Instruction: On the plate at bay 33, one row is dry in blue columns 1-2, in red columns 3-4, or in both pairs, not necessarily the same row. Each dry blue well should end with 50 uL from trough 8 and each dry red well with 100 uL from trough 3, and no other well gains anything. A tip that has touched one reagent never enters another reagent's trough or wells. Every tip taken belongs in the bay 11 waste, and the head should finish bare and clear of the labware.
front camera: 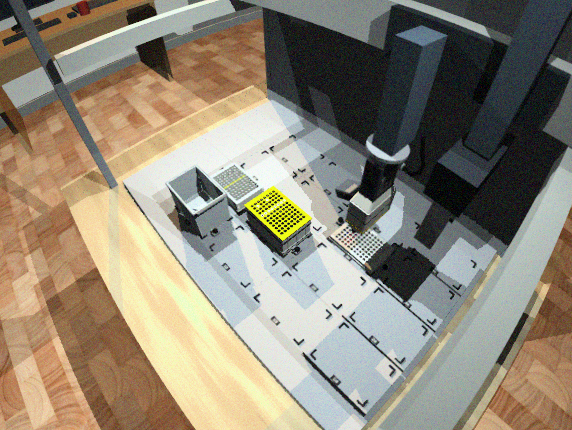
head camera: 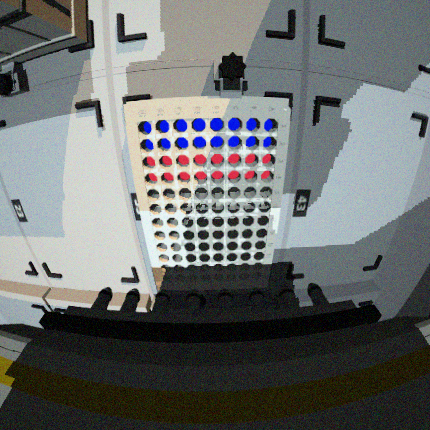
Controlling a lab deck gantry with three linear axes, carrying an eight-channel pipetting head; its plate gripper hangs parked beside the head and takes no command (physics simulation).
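The bay 33 plate (front camera: 363, 246) (head camera: 282, 150) lies under the front of the pipetting head (front camera: 369, 212) (head camera: 212, 327). In the head camera, all eight wells in each of blue columns 1-2 (head camera: 198, 124) and red columns 3-4 (head camera: 200, 159) show colour; volumes cannot be told. The head's channel ends show bare, without tips, above the plate's far-numbered end, which is in shadow. The trough rack (front camera: 241, 204) stands behind the yellow tip rack (front camera: 305, 218); its yellow strip shows, but troughs 3 and 8 cannot be told apart. The waste bin (front camera: 206, 220) stands at the left. The parked plate gripper's fingers cannot be made out.
A brown-sided labware box (head camera: 47, 37) shows at the top left of the head camera. A black clamp knob (head camera: 232, 66) stands beyond the plate. Bay label 43 (head camera: 301, 202) is right of the plate. The front rail (front camera: 480, 320) and left post (front camera: 75, 105) edge the deck.
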